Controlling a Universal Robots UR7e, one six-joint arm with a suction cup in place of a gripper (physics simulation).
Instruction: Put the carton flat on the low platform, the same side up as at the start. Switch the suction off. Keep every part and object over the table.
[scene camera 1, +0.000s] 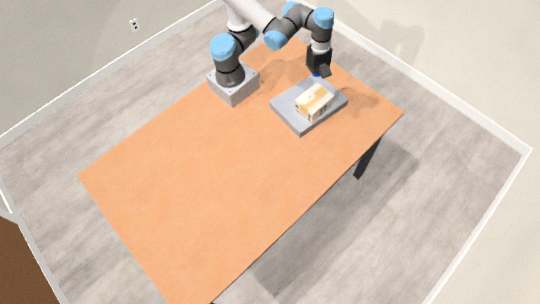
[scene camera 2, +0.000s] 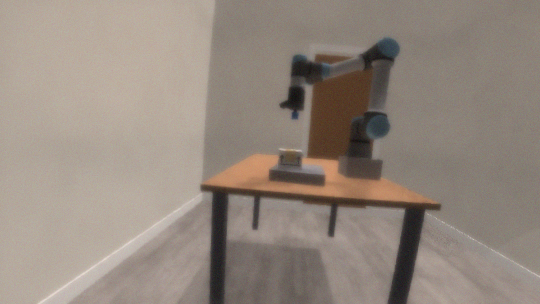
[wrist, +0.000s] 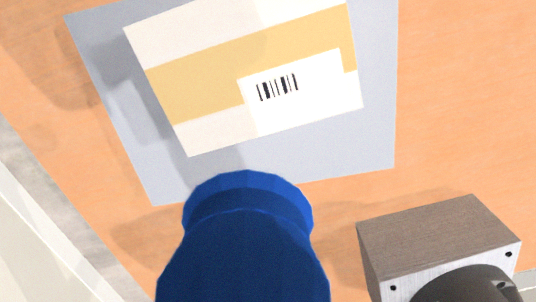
A low grey platform shows in scene camera 1, in scene camera 2 (309, 174) and in the wrist view. The same spot on the low grey platform: (wrist: 363, 140) is (scene camera 1: 280, 103).
